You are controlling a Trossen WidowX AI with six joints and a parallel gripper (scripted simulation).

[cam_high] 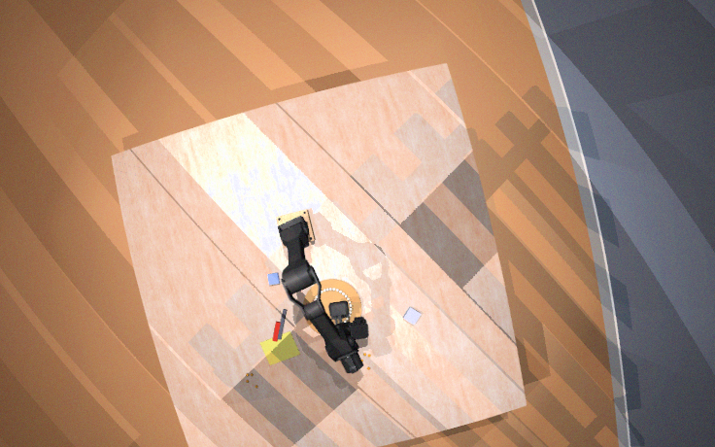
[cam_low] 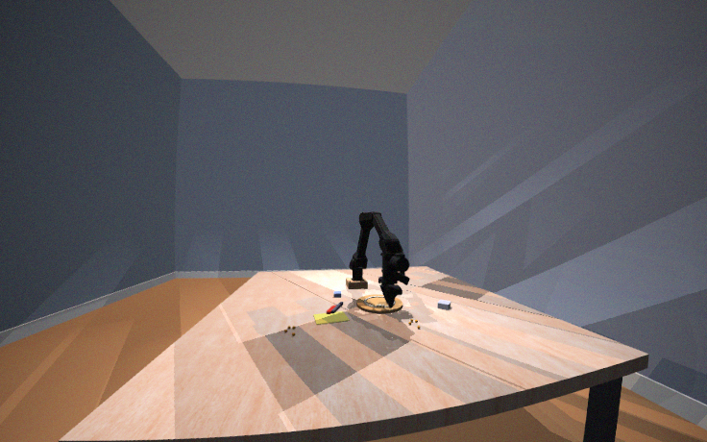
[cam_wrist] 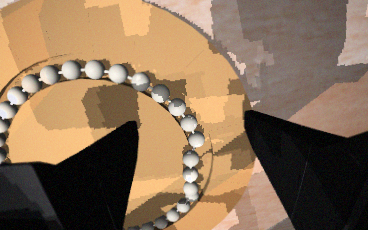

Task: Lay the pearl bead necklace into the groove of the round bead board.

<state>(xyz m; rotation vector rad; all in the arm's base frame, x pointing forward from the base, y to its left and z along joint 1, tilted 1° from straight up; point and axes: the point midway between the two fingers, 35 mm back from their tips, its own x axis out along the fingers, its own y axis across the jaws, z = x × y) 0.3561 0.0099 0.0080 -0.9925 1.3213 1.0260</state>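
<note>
Right now the round bead board is 6 cm behind my gripper tip, 1 cm to the right of it and 1 cm below it. From my gripper tip the other things lie so: grey block (23 cm to the left, 7 cm ahead, 1 cm below); then yellow note (24 cm to the right, 2 cm below); then red marker (21 cm to the right, 7 cm behind, 1 cm below).
</note>
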